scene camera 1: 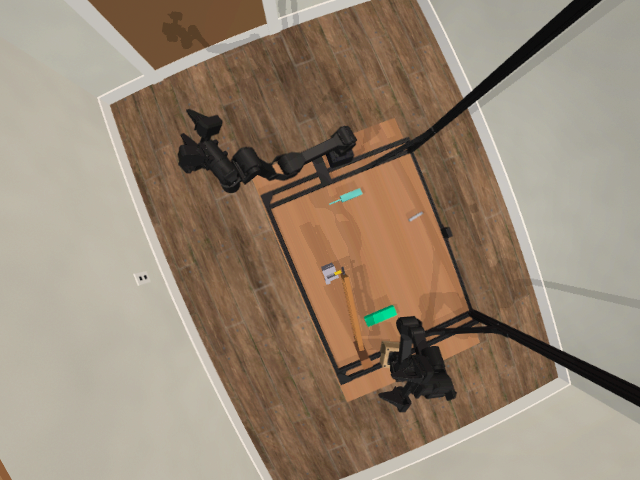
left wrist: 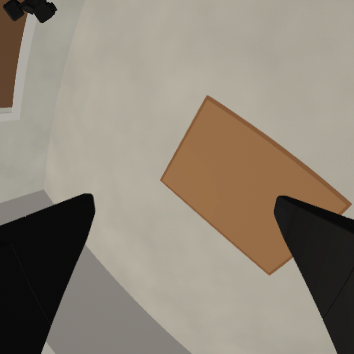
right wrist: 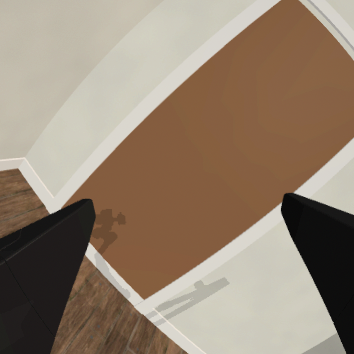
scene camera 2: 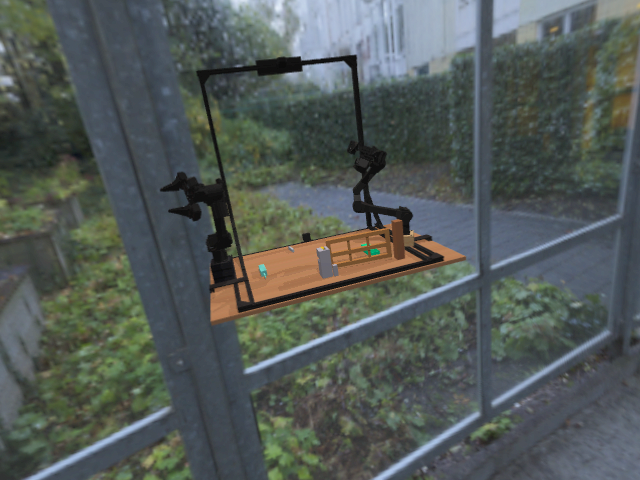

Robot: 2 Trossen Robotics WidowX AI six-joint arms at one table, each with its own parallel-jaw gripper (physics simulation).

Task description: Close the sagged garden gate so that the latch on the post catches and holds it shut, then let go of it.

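Places are measured from the left arm's base along level axes (x back, y left, z down), in metres.
Where they show: left gripper, fingertip midpoint: (scene camera 1: 384,385) (left wrist: 186,204) (scene camera 2: 363,150); right gripper, fingertip midpoint: (scene camera 1: 184,122) (right wrist: 189,205) (scene camera 2: 164,200); left arm's base at its link origin: (scene camera 1: 394,358) (scene camera 2: 403,233); right arm's base at its link origin: (scene camera 1: 339,148) (scene camera 2: 220,260).
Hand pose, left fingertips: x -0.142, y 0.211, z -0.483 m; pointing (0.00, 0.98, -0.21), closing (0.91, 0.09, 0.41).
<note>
Things, the pixels of their top centre, and the offset from my left fingertips. "*": a spot on its surface instead.
- brown hinge post at a spot on its surface: (scene camera 2: 397,240) * dx +0.120, dy -0.023, dz +0.457 m
- grey latch post at a spot on its surface: (scene camera 1: 328,271) * dx -0.229, dy +0.163, dz +0.422 m
- yellow latch piece at a spot on its surface: (scene camera 1: 338,272) (scene camera 2: 322,247) * dx -0.231, dy +0.121, dz +0.426 m
- green block at its top centre: (scene camera 1: 381,316) (scene camera 2: 370,247) dx -0.037, dy -0.124, dz +0.527 m
- teal tool at its top centre: (scene camera 1: 345,197) (scene camera 2: 263,269) dx -0.563, dy +0.128, dz +0.532 m
- small grey bar at its top centre: (scene camera 1: 416,216) (scene camera 2: 290,247) dx -0.530, dy -0.223, dz +0.543 m
The orange-brown slatted gate (scene camera 1: 353,312) (scene camera 2: 349,251) stands between a brown hinge post (scene camera 2: 397,240) and a grey latch post (scene camera 1: 328,271) (scene camera 2: 324,263). A yellow latch piece (scene camera 1: 338,272) (scene camera 2: 323,248) lies between the grey post and the gate's free end. The gate's end is close to that post; whether the latch has caught is too small to tell. My left gripper (scene camera 2: 352,147) (left wrist: 186,204) is open and empty, high and away from the gate. My right gripper (scene camera 1: 186,123) (scene camera 2: 165,199) (right wrist: 189,205) is open and empty, beyond the table edge, far from the gate.
A green block (scene camera 1: 380,315) (scene camera 2: 371,250) lies beside the gate. A teal tool (scene camera 1: 351,194) (scene camera 2: 262,269) and a small grey bar (scene camera 1: 415,216) (scene camera 2: 291,249) lie farther off. A tan wooden piece (scene camera 2: 408,239) stands near the left arm's base. A black frame (scene camera 2: 279,65) arches over the table.
</note>
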